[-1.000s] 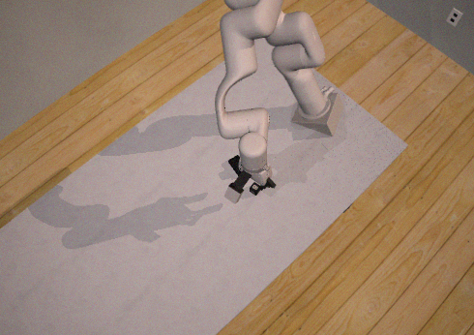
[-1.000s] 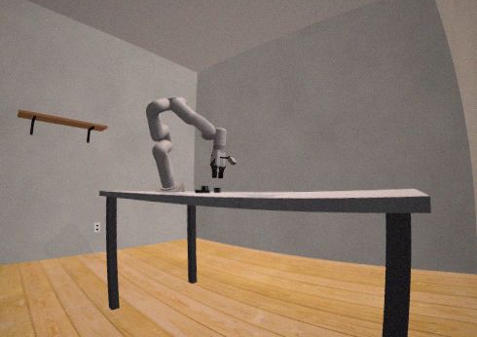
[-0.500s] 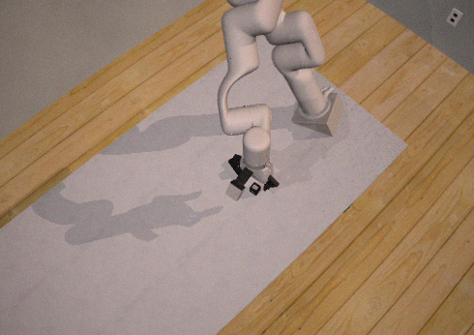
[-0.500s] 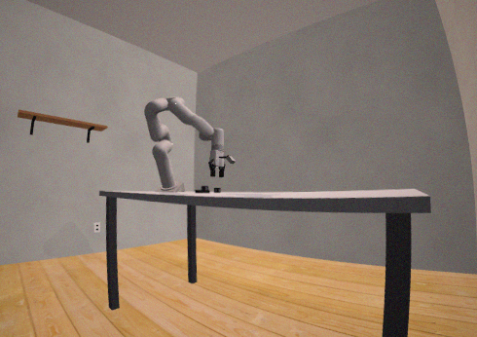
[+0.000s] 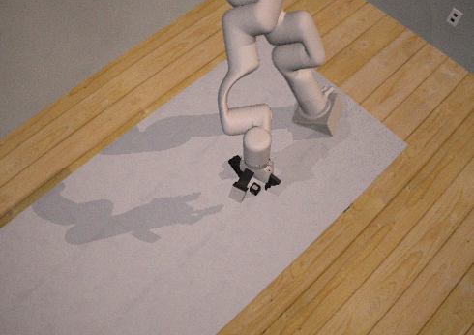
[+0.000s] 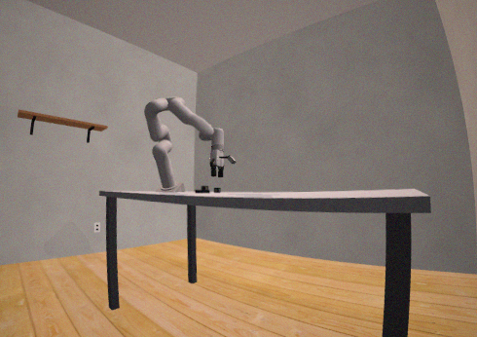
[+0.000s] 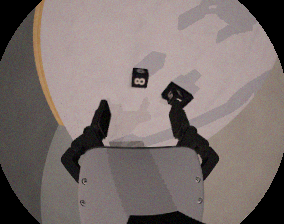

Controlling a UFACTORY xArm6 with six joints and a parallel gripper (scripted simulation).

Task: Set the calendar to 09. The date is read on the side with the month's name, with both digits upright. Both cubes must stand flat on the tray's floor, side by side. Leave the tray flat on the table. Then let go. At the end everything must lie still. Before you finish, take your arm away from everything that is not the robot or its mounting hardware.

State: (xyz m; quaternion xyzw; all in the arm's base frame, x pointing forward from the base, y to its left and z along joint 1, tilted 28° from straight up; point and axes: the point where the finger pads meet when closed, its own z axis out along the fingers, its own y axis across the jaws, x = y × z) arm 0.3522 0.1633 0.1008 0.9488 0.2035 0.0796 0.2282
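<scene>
Right now my hand is 90 mm above the black date cube. Also, from my hand: black cube: 90 mm to the right, 80 mm below, 10 mm behind.
</scene>
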